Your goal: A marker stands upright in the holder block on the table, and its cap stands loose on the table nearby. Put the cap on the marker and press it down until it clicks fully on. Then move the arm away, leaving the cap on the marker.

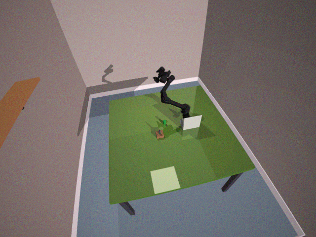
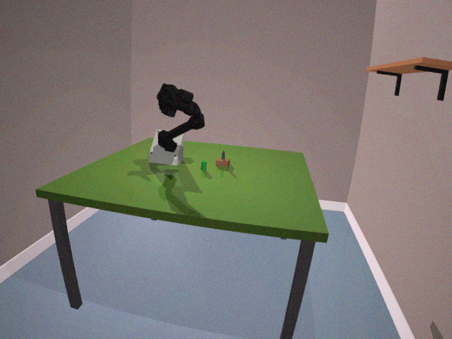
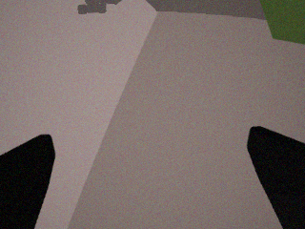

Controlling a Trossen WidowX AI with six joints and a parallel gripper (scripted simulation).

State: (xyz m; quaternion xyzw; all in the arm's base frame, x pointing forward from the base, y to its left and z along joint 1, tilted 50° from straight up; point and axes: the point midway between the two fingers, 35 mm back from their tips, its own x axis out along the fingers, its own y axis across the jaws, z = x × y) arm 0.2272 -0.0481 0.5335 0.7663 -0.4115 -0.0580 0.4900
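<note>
Now: the green cap 4 cm behind my gripper tip, 41 cm to the left of it and 35 cm below it. Also, from my gripper tip: brown holder block: 3 cm ahead, 56 cm to the left, 36 cm below.
</note>
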